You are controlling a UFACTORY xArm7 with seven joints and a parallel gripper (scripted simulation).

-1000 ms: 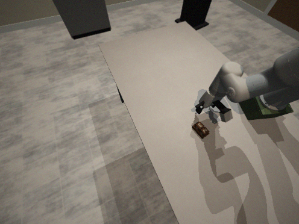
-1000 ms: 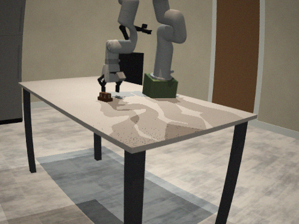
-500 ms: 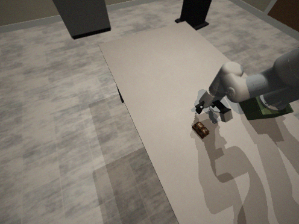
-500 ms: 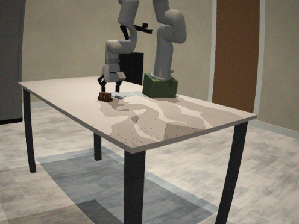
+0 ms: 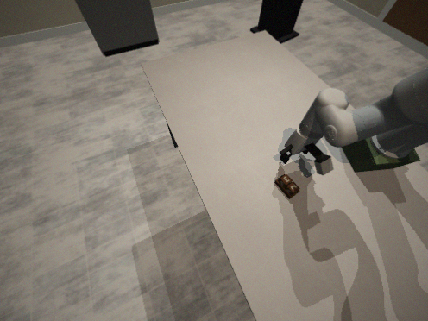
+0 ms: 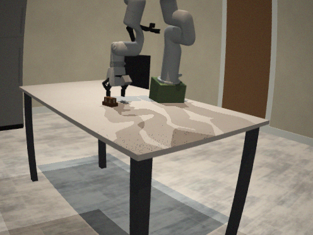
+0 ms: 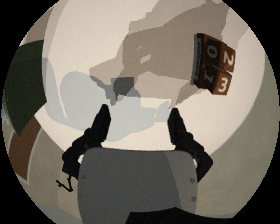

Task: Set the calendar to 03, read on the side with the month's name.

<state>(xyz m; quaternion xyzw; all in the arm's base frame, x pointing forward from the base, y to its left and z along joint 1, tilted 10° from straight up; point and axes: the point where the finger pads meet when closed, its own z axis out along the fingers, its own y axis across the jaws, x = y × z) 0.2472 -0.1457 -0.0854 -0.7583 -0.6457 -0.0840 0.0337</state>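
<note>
The brown calendar tray is 10 cm ahead of my hand, 7 cm to the left of it and 2 cm below it.
</note>
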